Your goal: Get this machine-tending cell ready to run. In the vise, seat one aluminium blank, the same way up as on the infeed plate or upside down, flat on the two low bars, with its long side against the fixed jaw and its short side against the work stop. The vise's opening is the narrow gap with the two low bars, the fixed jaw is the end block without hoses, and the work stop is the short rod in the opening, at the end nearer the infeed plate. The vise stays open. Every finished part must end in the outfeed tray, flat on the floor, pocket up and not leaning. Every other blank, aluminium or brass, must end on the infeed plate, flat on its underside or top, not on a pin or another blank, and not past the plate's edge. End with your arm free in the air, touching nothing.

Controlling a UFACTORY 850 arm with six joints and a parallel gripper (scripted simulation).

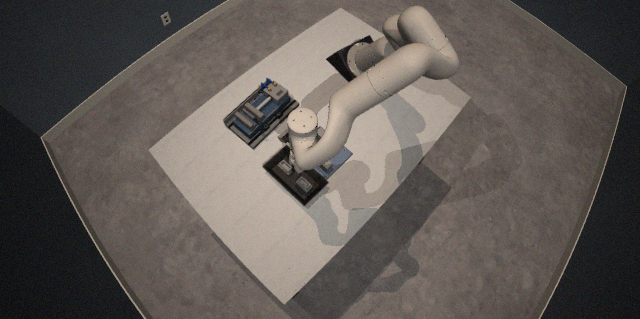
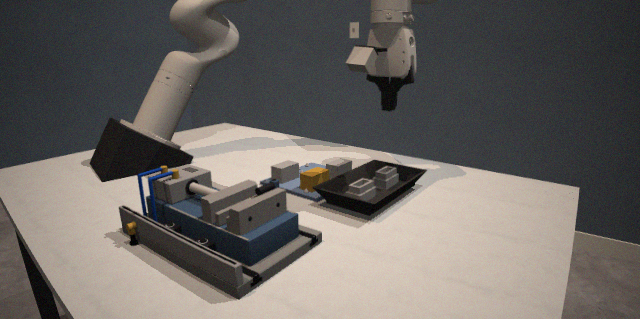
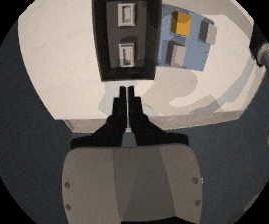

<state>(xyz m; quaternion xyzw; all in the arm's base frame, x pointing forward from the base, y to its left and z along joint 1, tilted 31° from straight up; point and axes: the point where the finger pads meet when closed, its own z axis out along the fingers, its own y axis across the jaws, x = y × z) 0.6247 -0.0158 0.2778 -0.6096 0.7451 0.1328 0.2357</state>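
Right now the brass blank is 17 cm below my hand, 14 cm behind it and 8 cm to the right of it. Round my hand: grey rail: 45 cm to the right, 17 cm behind, 16 cm below; vise: 35 cm to the right, 16 cm below, 16 cm behind.
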